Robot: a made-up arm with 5 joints.
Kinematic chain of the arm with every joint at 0, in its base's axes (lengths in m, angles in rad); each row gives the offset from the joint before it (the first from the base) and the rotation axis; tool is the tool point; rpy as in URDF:
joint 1: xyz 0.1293 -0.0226 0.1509 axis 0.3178 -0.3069 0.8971
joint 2: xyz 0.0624 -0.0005 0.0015 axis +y
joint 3: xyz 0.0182 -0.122 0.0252 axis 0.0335 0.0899 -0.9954
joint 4: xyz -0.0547 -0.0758 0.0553 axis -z
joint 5: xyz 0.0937 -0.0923 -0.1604 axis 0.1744 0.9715 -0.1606
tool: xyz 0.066 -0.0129 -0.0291 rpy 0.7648 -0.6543 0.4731
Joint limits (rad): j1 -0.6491..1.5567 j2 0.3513..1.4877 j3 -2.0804..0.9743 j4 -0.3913..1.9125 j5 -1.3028..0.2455
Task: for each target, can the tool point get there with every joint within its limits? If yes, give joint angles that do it. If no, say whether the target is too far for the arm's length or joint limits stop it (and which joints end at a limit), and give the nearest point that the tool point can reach.
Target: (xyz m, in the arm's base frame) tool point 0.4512 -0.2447 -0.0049
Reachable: yes | joints 0.6177 0.5969 -0.5752 1.0010 -0.2831
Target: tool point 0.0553 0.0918 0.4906
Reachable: no: joint limits stop it (at a limit: joint 1, joint 3) | nearest point 0.0705 0.0156 0.4004 | short by 0.119 m
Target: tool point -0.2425 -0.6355 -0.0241
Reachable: no: too far | nearest point -0.0611 -0.3916 0.0654 | short by 0.317 m
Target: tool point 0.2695 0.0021 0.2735
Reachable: no: joint limits stop it (at a limit: joint 2, joint 4, joint 5) | nearest point 0.2383 0.0534 0.1494 | short by 0.138 m
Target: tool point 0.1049 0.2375 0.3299
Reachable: no: joint limits stop it (at a limit: joint 1, joint 2, joint 3) | nearest point 0.1459 0.2270 0.2550 | short by 0.086 m
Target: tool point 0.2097 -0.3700 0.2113
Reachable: yes | joints 0.3822 1.0650 -0.0273 1.6381 -1.1181
